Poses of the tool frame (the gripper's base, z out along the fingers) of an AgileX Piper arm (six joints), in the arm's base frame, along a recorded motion.
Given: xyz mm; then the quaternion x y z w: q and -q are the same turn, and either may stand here.
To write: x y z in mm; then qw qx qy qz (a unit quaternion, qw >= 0). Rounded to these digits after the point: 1 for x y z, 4 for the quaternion.
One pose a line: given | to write
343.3 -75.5 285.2 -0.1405 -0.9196 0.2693 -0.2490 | 343.3 -75.5 285.2 0.2490 0.1405 0.9196 -0.2693
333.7 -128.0 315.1 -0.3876 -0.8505 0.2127 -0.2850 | 333.7 -128.0 315.1 0.2850 0.3876 0.8505 -0.2127
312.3 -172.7 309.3 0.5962 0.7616 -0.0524 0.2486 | 312.3 -172.7 309.3 0.2486 0.5962 0.7616 -0.0524
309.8 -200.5 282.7 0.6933 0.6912 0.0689 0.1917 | 309.8 -200.5 282.7 0.1917 0.6933 0.6912 0.0689
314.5 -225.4 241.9 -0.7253 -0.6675 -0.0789 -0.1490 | 314.5 -225.4 241.9 0.1490 0.7253 0.6675 0.0789
